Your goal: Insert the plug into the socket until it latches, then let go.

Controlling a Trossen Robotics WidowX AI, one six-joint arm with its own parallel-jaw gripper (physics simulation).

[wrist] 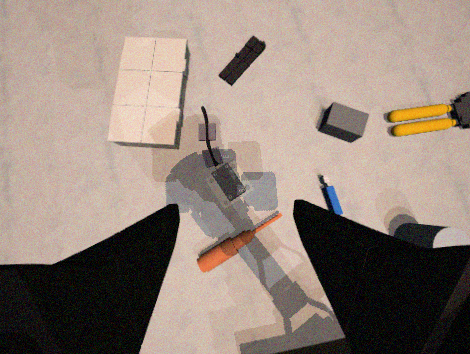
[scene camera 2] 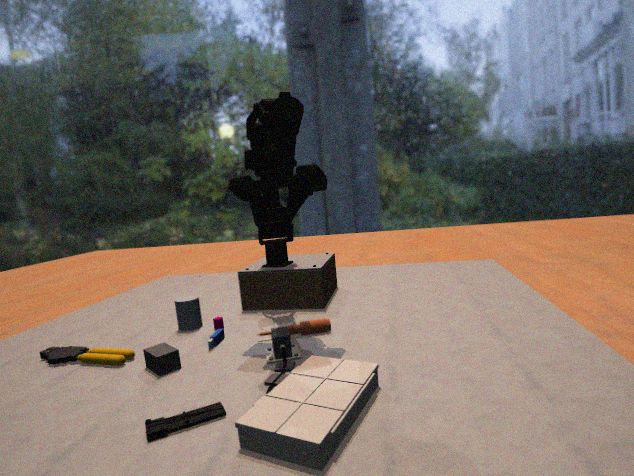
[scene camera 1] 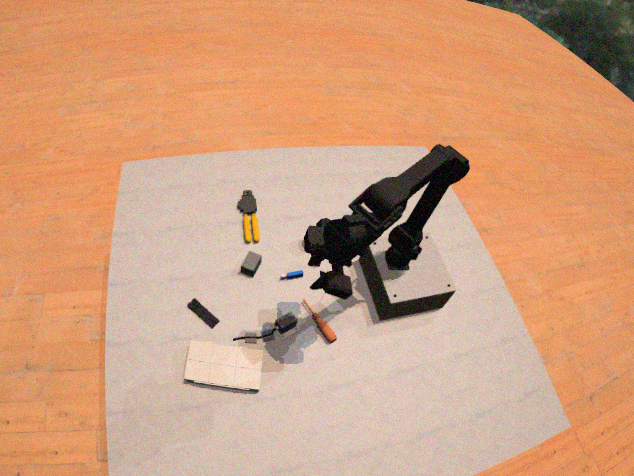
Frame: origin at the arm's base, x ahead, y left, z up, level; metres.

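Seen in the pictures: gripper, fingertip midpoint: (wrist: 236, 209) (scene camera 2: 272, 224) (scene camera 1: 310, 276); arm's base at its link origin: (scene camera 2: 278, 264) (scene camera 1: 397, 260).
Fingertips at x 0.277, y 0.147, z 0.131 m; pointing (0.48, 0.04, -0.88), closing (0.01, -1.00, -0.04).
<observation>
Pixels of each thing's top centre, then the offset from my fingertips to it. "spot": a spot on its surface instead.
- dark grey block at its top centre: (wrist: 227, 179) (scene camera 2: 280, 332) (scene camera 1: 285, 320) 0.041 m ahead, 0.015 m left, 0.191 m down
- orange screwdriver at its top centre: (wrist: 241, 241) (scene camera 2: 293, 323) (scene camera 1: 318, 317) 0.051 m back, 0.005 m right, 0.208 m down
- tiled box at its top centre: (scene camera 2: 314, 389) (wrist: 147, 87) (scene camera 1: 223, 364) 0.200 m ahead, 0.144 m left, 0.200 m down
- blue piece at its top centre: (wrist: 332, 194) (scene camera 2: 215, 334) (scene camera 1: 292, 273) 0.015 m ahead, 0.151 m right, 0.215 m down
- black bar at its top centre: (scene camera 2: 185, 413) (wrist: 242, 56) (scene camera 1: 202, 311) 0.265 m ahead, 0.015 m right, 0.220 m down
- pliers at a spot on its surface: (scene camera 1: 251, 217) spot: 0.141 m ahead, 0.361 m right, 0.218 m down
- cylinder at its top centre: (wrist: 453, 248) (scene camera 2: 186, 298) 0.062 m back, 0.282 m right, 0.165 m down
- magenta cube at its top centre: (scene camera 2: 217, 318) 0.064 m back, 0.201 m right, 0.210 m down
A dark grey block (scene camera 1: 285, 322) (scene camera 2: 281, 344) (wrist: 228, 181) with a black cable (scene camera 1: 254, 336) (wrist: 206, 120) stands on a small pale plate on the mat. It appears to be the plug and socket assembly; I cannot tell the two parts apart. My gripper (scene camera 1: 313, 274) (wrist: 236, 209) is open and empty, high above the mat. In the wrist view the block lies beyond the fingertips, between them and slightly left of centre. In scene camera 2 the fingers are dark against the arm. The arm's shadow falls over the block.
An orange screwdriver (scene camera 1: 323, 326) (scene camera 2: 312, 326) (wrist: 230, 248) lies beside the block. A tiled box (scene camera 1: 223, 365) (scene camera 2: 309, 399) (wrist: 150, 90) stands near the cable. Also present are a blue piece (scene camera 1: 294, 274), grey block (scene camera 1: 250, 263), black bar (scene camera 1: 203, 313), pliers (scene camera 1: 250, 217), cylinder (scene camera 2: 188, 313) and magenta cube (scene camera 2: 218, 322).
</observation>
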